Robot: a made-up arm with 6 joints.
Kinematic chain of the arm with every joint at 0, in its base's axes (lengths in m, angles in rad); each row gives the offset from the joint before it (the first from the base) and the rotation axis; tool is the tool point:
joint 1: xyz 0 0 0.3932 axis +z
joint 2: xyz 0.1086 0 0 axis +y
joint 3: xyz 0 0 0.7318 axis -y
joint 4: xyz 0 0 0.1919 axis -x
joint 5: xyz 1.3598 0 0 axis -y
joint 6: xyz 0.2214 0 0 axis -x
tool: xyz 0 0 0
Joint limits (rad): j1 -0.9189..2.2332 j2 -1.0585..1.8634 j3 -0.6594..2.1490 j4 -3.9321..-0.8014 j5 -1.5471..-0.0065 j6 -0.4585..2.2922
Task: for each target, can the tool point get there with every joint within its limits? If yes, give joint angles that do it. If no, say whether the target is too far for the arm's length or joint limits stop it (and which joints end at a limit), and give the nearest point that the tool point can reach.
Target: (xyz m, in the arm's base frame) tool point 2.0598 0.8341 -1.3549
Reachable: no: too far | nearest point 1.7505 0.7088 -0.9919 | short by 0.493 m
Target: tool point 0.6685 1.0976 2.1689
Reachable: yes | joints 0.8656 0.3977 1.2152 -1.2005 -1.3739 1.1641
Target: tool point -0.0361 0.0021 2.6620
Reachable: yes | joints 0.4163 -0.3783 0.9726 -2.6111 -0.1482 1.4639
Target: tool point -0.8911 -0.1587 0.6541
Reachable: no: joint limits stop it (at a limit: joint 3, joint 5) | nearest point -1.7789 -0.3168 0.8862 | short by 0.931 m
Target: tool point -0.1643 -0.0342 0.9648
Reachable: no: joint limits stop it (at a limit: joint 1, joint 2, joint 3, joint 4, joint 5) | nearest point -0.5644 0.4650 1.3173 | short by 0.730 m
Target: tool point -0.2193 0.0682 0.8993
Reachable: no: joint limits stop it (at a limit: joint 1, joint 2, joint 3, joint 4, joint 5) | nearest point -0.5644 0.4650 1.3173 | short by 0.672 m
